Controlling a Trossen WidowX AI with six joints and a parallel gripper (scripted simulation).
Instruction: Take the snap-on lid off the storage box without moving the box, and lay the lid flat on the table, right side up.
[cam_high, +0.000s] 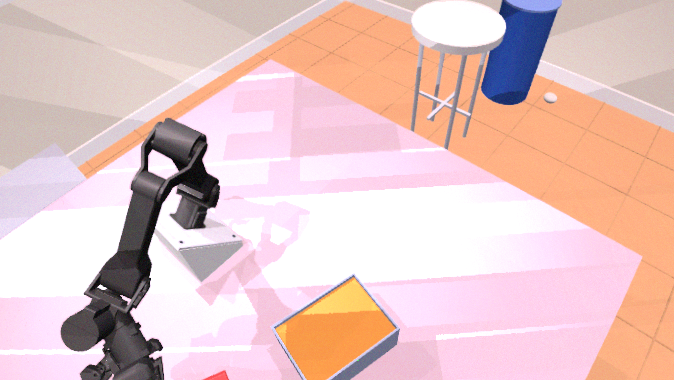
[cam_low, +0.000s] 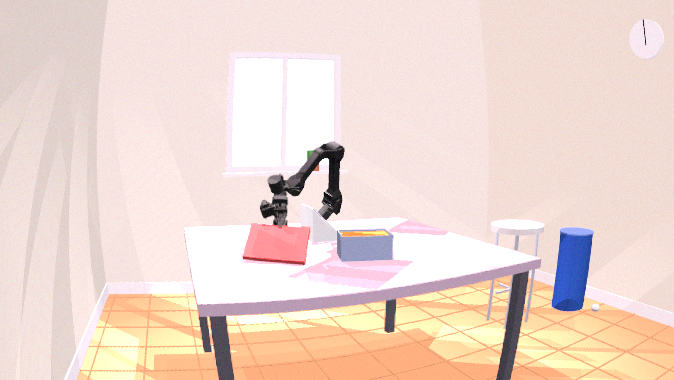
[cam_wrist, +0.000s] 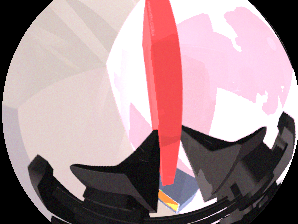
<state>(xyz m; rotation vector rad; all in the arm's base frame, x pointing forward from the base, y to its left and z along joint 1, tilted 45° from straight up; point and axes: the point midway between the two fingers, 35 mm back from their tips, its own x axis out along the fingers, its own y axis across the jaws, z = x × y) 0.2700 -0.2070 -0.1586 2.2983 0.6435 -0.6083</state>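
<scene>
Now: the red lid 60 mm ahead of my gripper tip, 40 mm below it and 30 mm to the right of it. From my gripper tip the other things lie so: grey-blue storage box: 300 mm to the left, 130 mm ahead, 60 mm below.
</scene>
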